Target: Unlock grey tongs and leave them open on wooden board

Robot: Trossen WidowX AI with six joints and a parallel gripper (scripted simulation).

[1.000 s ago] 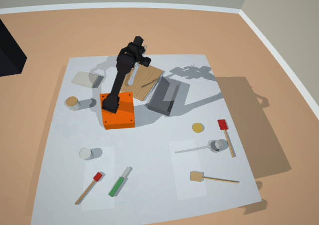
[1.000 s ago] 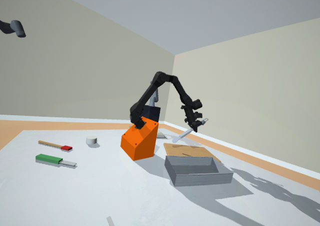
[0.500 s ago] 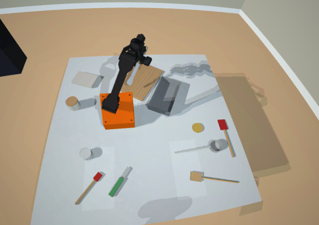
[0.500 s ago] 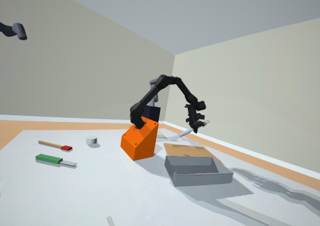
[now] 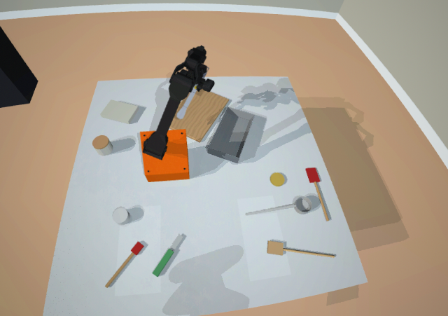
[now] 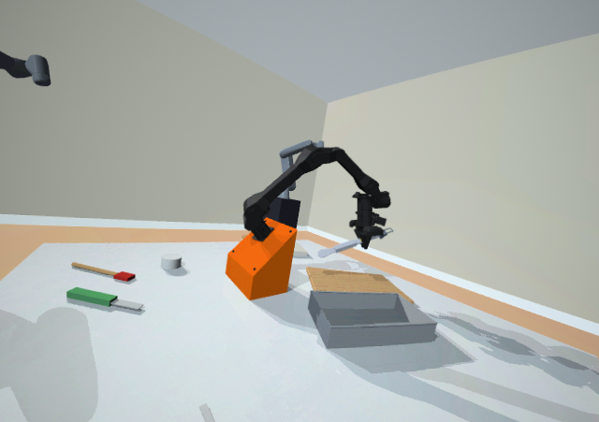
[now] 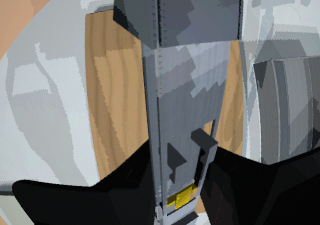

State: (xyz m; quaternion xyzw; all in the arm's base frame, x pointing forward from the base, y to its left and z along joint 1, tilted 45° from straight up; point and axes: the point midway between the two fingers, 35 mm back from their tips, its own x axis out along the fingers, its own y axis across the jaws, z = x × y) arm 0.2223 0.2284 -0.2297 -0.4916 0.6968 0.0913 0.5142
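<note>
My gripper tip is now 2 cm to the left of the wooden board and 14 cm above it. From my gripper tip the other things lie so: beige block (44 cm behind, 5 cm to the left, 14 cm below); then grey roasting tin (15 cm ahead, 22 cm to the right, 13 cm below); then cork-topped jar (52 cm behind, 19 cm to the right, 12 cm below).
</note>
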